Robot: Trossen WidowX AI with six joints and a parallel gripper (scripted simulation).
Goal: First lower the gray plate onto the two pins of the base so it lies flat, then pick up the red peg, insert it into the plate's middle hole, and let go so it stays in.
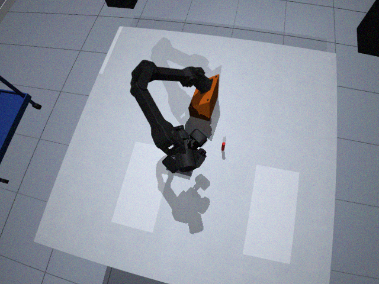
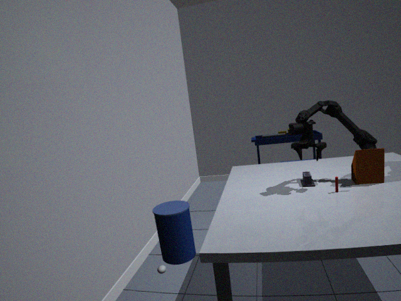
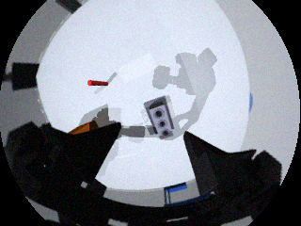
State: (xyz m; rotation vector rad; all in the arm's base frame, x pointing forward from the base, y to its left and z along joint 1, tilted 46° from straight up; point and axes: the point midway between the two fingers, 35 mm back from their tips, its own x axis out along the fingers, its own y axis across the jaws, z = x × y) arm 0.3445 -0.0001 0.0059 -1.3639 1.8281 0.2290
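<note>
My gripper tip is now 13 cm to the right of the red peg, 12 cm past it and 11 cm above it. Round my gripper tip: gray plate 10 cm below, 4 cm to the right, 1 cm ahead; then dark base 14 cm below, 4 cm to the right, 1 cm ahead.
</note>
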